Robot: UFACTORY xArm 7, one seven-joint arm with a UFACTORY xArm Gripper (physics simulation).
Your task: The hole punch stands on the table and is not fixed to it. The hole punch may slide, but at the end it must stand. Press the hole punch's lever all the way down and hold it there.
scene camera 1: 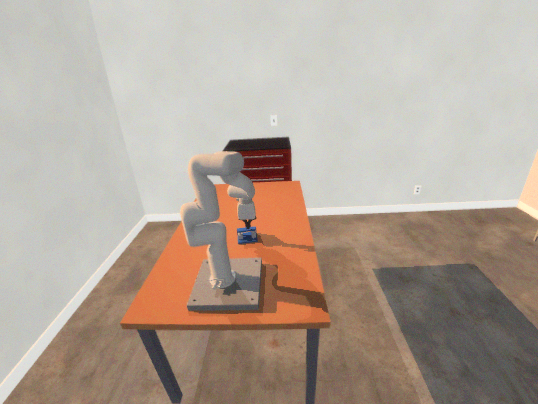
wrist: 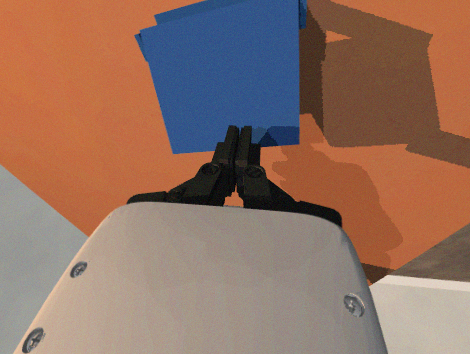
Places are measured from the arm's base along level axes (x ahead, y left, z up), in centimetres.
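Pixels of known places: gripper, fingertip midpoint: (scene camera 1: pixel 248 228) (wrist: pixel 240 142); arm's base, link origin: (scene camera 1: pixel 222 278).
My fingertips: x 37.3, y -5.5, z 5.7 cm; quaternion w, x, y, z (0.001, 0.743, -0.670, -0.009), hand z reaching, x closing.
Ahead of a thing's pixels: the offset from my fingertips to its top centre. "pt": to the spot under its first point. Level surfaces: height alone.
The blue hole punch @[pt dx -0.2, dy +1.2, dz -8.1 cm] (scene camera 1: pixel 247 239) stands upright on the orange table, in front of the robot's base. Its broad flat blue lever @[dx +2.8, dy +1.9, dz -0.8 cm] (wrist: pixel 225 75) fills the upper middle of the wrist view and hides most of the body below it. My gripper (scene camera 1: pixel 247 226) (wrist: pixel 240 142) is shut and empty, pointing down. In the wrist view its fingertips overlap the lever's near edge, a little right of that edge's middle. In scene camera 1 they are at the top of the punch. Whether they touch the lever, and how far it is down, I cannot tell.
The orange table @[dz -9.3 cm] (scene camera 1: pixel 285 212) (wrist: pixel 75 95) carries the robot's grey base plate (scene camera 1: pixel 198 296) on the near side of the punch. The table's right edge lies some way right of the punch. A red drawer cabinet (scene camera 1: pixel 275 161) stands beyond the table's far end.
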